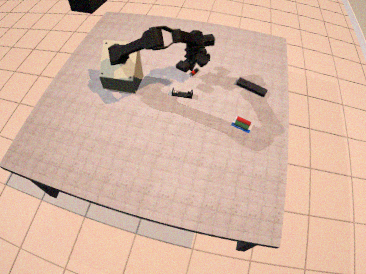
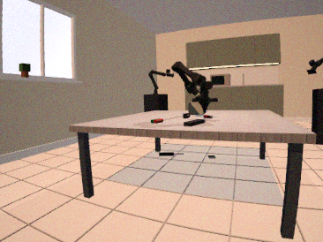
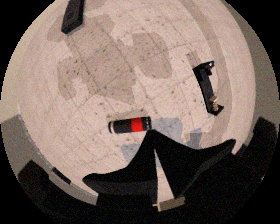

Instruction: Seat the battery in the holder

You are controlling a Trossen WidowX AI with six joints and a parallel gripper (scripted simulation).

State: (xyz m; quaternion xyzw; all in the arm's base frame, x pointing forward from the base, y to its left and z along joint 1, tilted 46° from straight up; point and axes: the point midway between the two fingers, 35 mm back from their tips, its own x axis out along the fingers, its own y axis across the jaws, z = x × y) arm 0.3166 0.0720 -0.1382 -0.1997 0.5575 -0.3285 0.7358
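The battery lies 2 cm to the left of my gripper tip and 2 cm below it.
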